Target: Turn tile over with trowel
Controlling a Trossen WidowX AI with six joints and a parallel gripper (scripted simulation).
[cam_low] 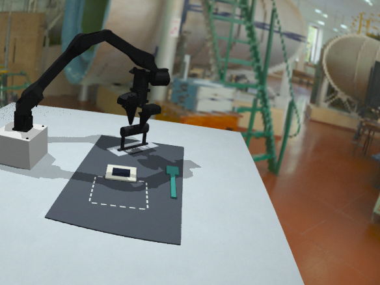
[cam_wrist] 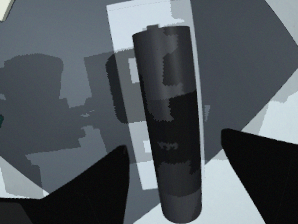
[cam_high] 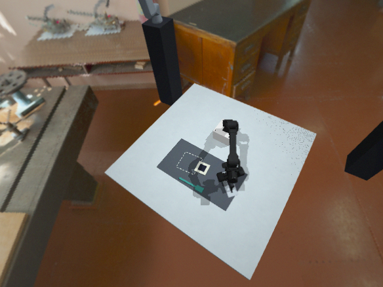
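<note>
The black-handled float is 4 cm below my gripper tip, 2 cm to the right of it and 2 cm behind it. The rest, counted from my gripper tip: dark mat (24 cm to the right, 10 cm below); then teal trowel (22 cm to the right, 14 cm ahead, 8 cm below); then tile (24 cm to the right, 8 cm below, 2 cm behind).
</note>
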